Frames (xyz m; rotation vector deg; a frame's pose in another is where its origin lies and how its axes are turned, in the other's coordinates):
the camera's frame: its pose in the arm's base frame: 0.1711 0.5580 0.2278 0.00 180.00 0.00
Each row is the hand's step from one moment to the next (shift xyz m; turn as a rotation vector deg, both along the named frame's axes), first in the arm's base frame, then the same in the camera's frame.
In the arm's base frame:
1: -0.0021 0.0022 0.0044 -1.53 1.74 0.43
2: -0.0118 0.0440 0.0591 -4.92 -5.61 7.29
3: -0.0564 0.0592 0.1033 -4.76 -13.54 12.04
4: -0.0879 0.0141 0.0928 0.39 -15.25 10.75
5: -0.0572 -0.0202 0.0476 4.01 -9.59 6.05
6: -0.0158 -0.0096 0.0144 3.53 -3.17 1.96
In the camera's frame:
1: 0.0021 0.0022 -0.0044 1.53 1.74 -0.43
2: 0.0118 0.0440 -0.0591 4.92 -5.61 -7.29
3: 0.0564 0.0592 -0.1033 4.76 -13.54 -12.04
4: 0.0879 0.0141 -0.0928 -0.39 -15.25 -10.75
5: 0.0572 -0.0202 -0.0476 -4.01 -9.59 -6.05
6: 0.0158 -0.0096 -0.0144 -3.53 -3.17 -1.96

